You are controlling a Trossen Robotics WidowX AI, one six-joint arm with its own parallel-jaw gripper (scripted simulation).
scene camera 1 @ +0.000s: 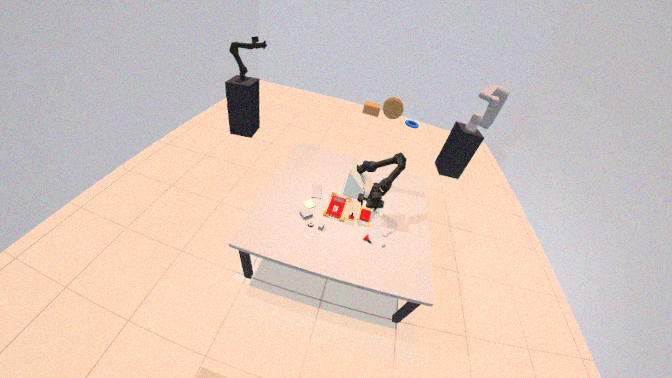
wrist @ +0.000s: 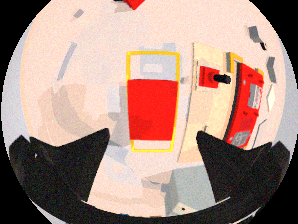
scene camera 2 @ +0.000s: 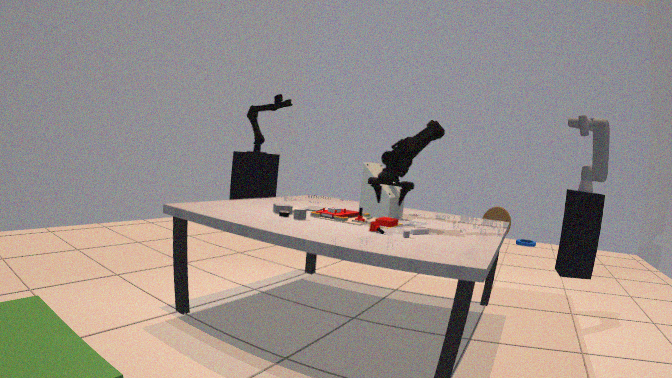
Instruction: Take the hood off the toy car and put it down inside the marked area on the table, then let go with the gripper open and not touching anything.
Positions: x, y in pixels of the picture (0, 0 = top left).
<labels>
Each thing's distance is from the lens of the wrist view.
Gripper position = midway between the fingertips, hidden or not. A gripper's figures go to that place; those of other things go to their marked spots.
my gripper (wrist: 153, 134): 0.10 m
red hood (wrist: 151, 103): 0.15 m
red toy car (wrist: 241, 123): 0.26 m
The marked spots on the red toy car and the red hood are 0.20 m apart.
</labels>
